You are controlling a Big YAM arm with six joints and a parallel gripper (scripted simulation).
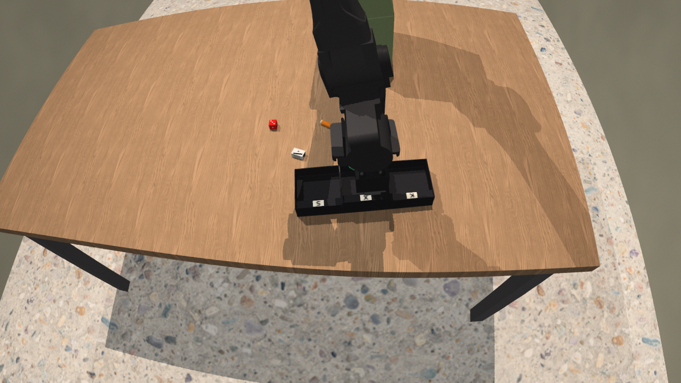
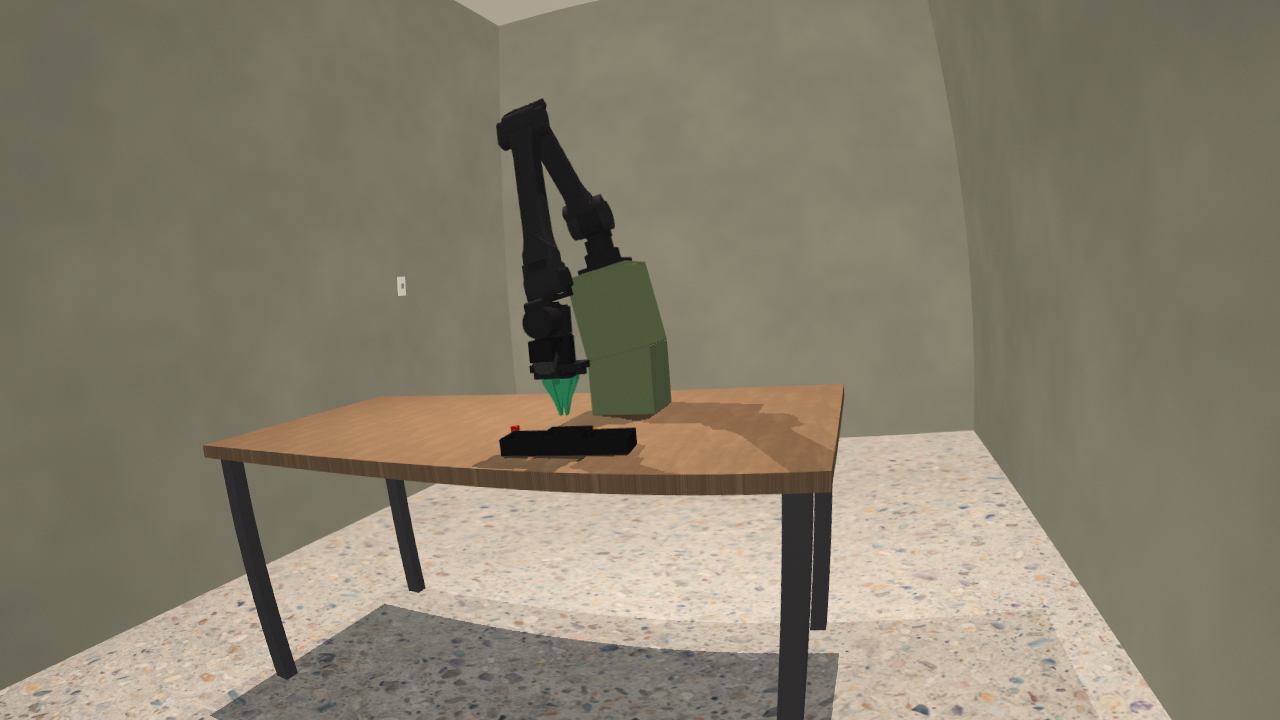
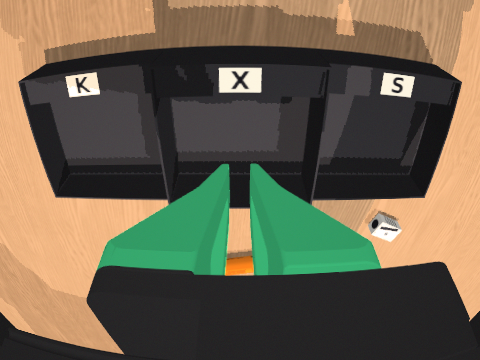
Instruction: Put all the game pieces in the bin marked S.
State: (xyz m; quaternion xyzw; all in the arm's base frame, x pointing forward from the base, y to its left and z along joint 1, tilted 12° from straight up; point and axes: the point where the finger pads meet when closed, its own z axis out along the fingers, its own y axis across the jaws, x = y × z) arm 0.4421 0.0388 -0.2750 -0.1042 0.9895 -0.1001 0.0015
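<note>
Now: hand 60 mm above the black bin marked S. The rest, counted from my hand: white domino (100 mm behind, 20 mm to the left, 70 mm below); orange cylinder (150 mm behind, 90 mm to the right, 70 mm below); grey-white sharpener (70 mm behind, 140 mm to the right, 70 mm below).
</note>
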